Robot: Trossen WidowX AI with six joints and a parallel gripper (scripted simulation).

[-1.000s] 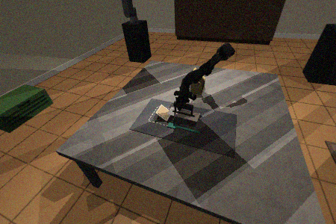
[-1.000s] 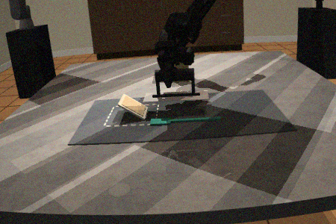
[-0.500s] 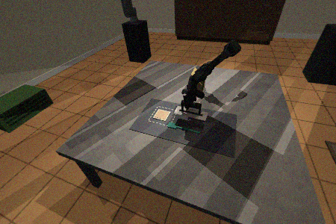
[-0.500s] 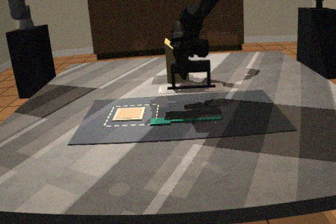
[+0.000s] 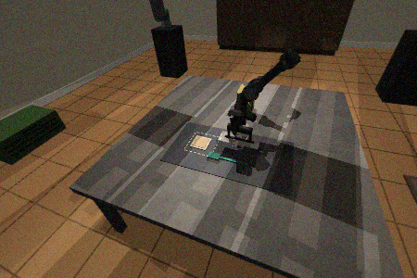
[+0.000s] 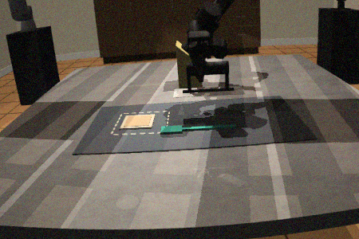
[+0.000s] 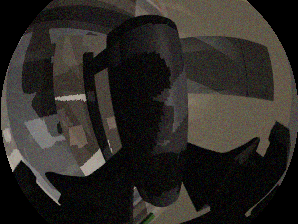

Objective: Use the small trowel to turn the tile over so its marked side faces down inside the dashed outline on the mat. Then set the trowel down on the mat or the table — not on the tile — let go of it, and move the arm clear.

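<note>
Right now my gripper tip is 5 cm short of the green trowel, 4 cm to the left of it and 13 cm above it. Also, from my gripper tip: white flat tool (3 cm behind, 1 cm below); then cream tile (2 cm behind, 20 cm to the right, 13 cm below); then dark mat (1 cm behind, 3 cm to the right, 15 cm below).
</note>
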